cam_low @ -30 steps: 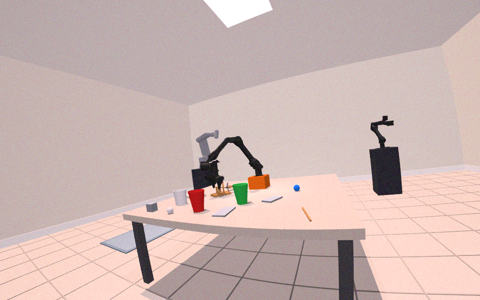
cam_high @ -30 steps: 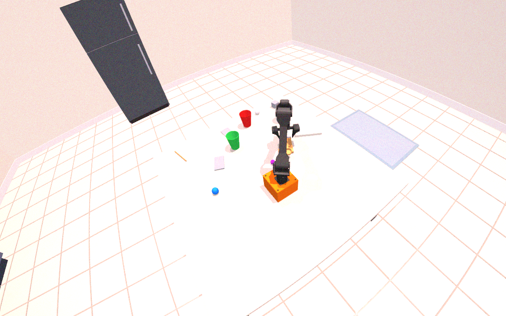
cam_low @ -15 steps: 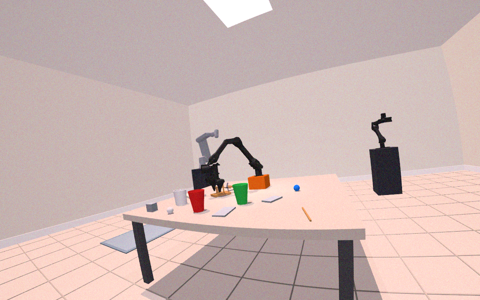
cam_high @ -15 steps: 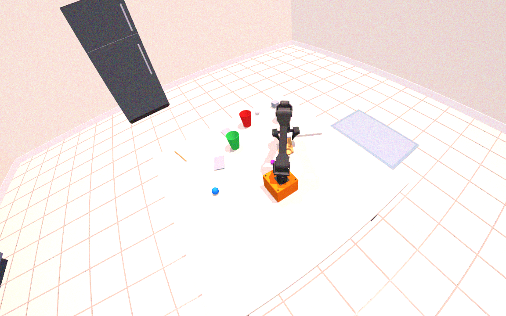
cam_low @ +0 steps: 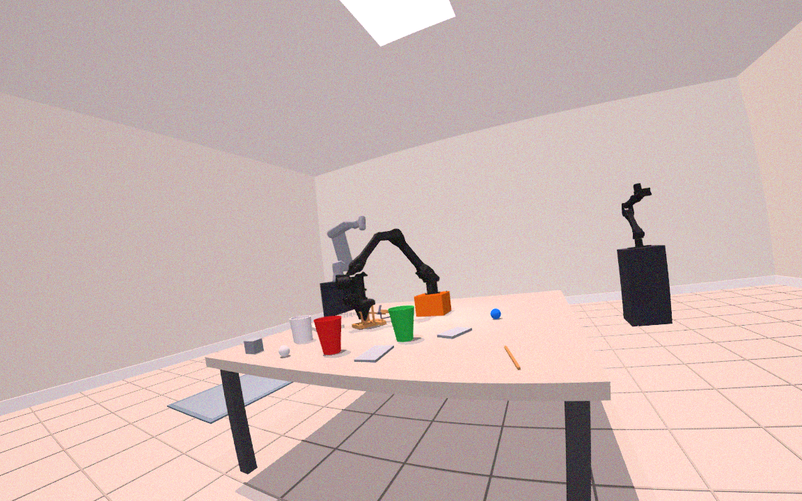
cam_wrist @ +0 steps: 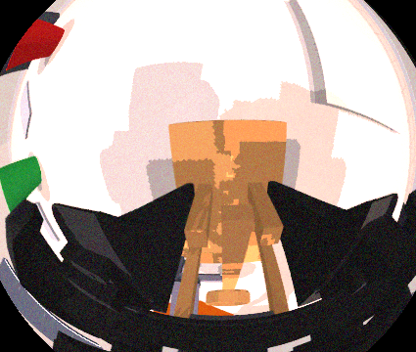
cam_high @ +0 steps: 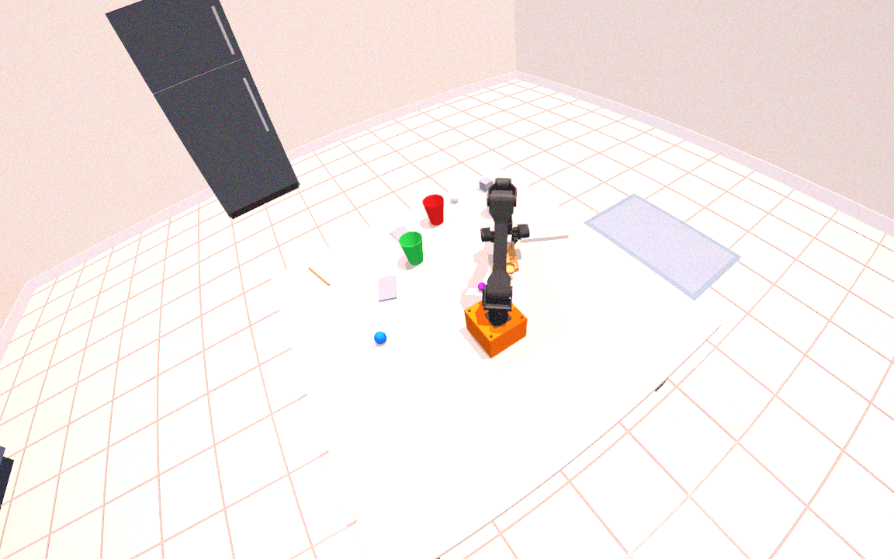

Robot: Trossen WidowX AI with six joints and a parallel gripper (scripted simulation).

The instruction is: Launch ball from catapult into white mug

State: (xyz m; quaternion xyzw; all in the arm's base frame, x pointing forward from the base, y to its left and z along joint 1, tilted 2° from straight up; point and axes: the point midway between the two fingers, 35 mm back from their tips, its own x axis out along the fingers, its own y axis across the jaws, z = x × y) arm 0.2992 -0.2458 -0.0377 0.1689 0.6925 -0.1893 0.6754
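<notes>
The magenta ball lies 100 mm behind my gripper tip, 180 mm to the left of it and 20 mm below it. Also, from my gripper tip: green cup 200 mm ahead, 310 mm to the left; wooden catapult 60 mm behind, 50 mm to the left, 20 mm above; white mug 260 mm ahead, 140 mm to the right.
</notes>
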